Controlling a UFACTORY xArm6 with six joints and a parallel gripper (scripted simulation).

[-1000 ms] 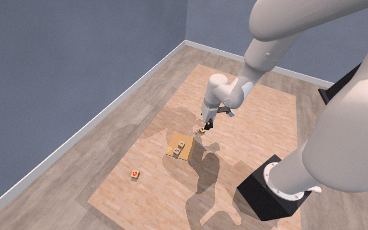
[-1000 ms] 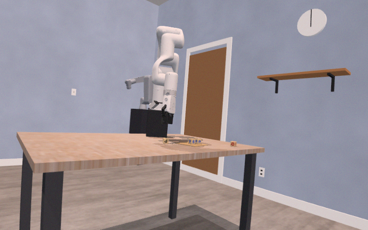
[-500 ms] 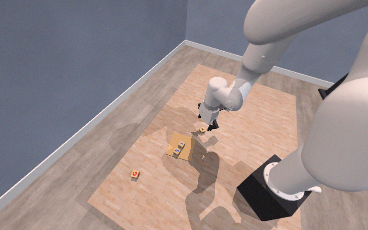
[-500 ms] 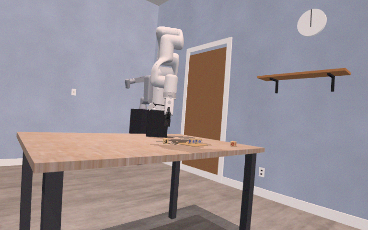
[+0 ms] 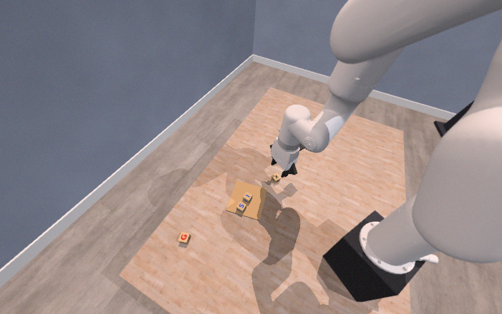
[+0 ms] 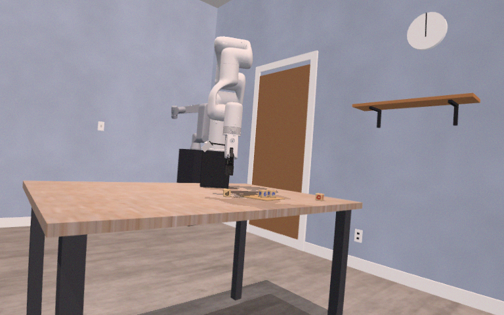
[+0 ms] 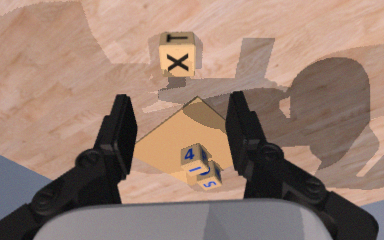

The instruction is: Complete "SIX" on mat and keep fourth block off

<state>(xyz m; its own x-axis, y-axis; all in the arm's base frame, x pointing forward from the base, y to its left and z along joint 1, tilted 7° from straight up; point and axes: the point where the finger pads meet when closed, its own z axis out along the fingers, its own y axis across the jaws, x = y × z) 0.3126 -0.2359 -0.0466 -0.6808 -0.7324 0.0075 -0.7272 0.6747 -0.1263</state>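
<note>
Now: hand 90 mm above the x block. From my hand the other things lie so: s block: 170 mm to the left, 110 mm ahead, 90 mm below; then i block: 120 mm to the left, 100 mm ahead, 90 mm below; then mat: 120 mm to the left, 100 mm below, 100 mm ahead.
</note>
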